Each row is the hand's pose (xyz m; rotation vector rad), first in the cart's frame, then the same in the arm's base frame.
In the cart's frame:
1: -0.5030 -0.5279 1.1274 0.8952 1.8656 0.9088
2: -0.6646 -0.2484 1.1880 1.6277 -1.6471 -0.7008
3: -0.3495 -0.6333 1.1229 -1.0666 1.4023 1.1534
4: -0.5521 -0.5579 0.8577 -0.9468 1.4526 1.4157
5: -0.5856 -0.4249 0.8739 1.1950 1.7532 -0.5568
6: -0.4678 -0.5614 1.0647 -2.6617 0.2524 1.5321
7: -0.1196 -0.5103 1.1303 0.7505 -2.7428 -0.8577
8: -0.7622 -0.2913 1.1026 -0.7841 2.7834 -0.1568
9: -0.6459 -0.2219 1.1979 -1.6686 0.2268 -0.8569
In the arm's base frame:
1: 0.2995 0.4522 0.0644 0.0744 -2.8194 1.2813
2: 0.0182 0.6193 0.0354 0.1191 -0.3964 -0.0200
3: 0.4437 0.3567 -0.0046 0.9624 -1.9812 -0.4944
4: 0.2196 0.2458 0.2290 0.6648 -2.0733 -0.4957
5: 0.0966 0.2921 0.1865 -0.8203 1.5445 -2.1152
6: 0.3204 0.3770 0.0786 0.4607 -0.5087 -1.5239
7: 0.4179 0.2576 -0.2445 0.1713 -1.2298 0.7015
8: -0.0062 0.5927 0.1671 0.9488 -1.0865 1.0861
9: 0.0047 0.6210 0.0043 2.7571 -0.0200 -0.6955

